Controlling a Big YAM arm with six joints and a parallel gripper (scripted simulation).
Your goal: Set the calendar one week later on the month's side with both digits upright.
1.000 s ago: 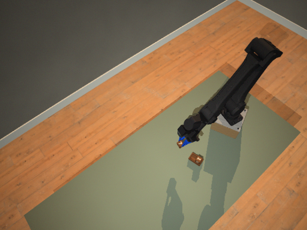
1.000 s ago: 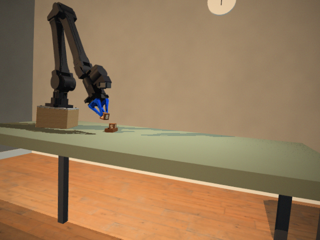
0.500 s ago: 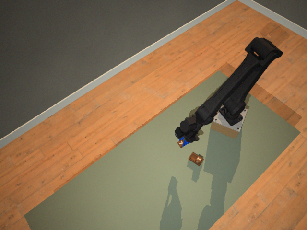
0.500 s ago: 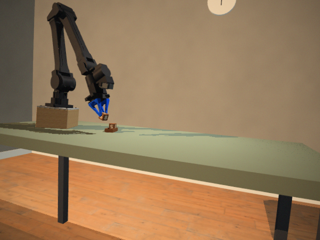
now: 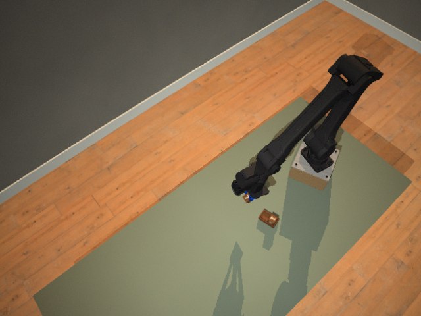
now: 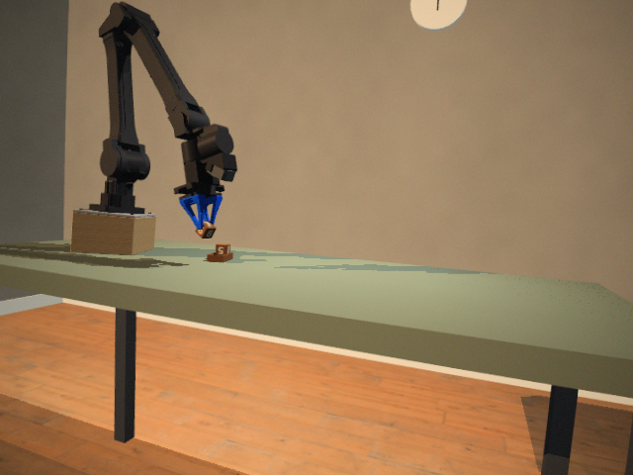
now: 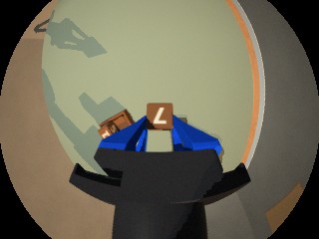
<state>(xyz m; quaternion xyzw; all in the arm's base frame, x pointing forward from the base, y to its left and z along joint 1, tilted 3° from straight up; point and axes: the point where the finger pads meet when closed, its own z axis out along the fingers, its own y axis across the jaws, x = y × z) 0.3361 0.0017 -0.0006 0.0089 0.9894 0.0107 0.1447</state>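
My hand is 1 cm above the brown digit cube. The rest, counted from my hand: brown tray: 10 cm to the left, 8 cm below, 4 cm behind.
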